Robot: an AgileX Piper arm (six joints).
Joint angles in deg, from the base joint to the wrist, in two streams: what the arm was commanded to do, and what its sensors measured. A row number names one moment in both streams.
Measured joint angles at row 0: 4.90 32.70 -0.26 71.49 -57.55 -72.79
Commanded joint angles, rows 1 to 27: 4.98 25.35 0.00 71.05 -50.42 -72.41; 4.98 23.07 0.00 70.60 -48.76 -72.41; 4.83 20.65 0.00 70.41 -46.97 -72.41; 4.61 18.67 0.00 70.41 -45.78 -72.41; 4.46 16.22 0.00 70.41 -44.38 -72.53; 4.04 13.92 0.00 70.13 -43.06 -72.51; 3.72 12.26 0.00 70.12 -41.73 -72.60; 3.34 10.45 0.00 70.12 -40.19 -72.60; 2.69 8.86 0.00 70.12 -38.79 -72.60; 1.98 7.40 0.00 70.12 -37.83 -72.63; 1.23 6.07 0.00 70.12 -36.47 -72.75; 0.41 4.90 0.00 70.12 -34.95 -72.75; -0.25 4.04 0.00 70.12 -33.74 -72.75; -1.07 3.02 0.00 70.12 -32.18 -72.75; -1.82 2.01 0.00 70.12 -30.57 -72.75; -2.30 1.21 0.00 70.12 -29.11 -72.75; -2.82 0.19 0.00 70.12 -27.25 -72.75; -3.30 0.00 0.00 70.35 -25.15 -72.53; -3.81 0.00 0.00 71.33 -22.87 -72.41; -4.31 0.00 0.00 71.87 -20.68 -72.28; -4.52 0.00 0.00 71.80 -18.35 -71.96; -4.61 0.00 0.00 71.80 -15.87 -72.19; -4.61 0.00 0.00 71.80 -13.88 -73.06; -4.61 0.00 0.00 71.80 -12.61 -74.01; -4.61 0.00 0.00 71.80 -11.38 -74.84; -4.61 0.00 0.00 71.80 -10.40 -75.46; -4.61 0.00 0.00 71.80 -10.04 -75.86
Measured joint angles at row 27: -4.11 0.21 -0.23 71.94 -14.87 -73.40
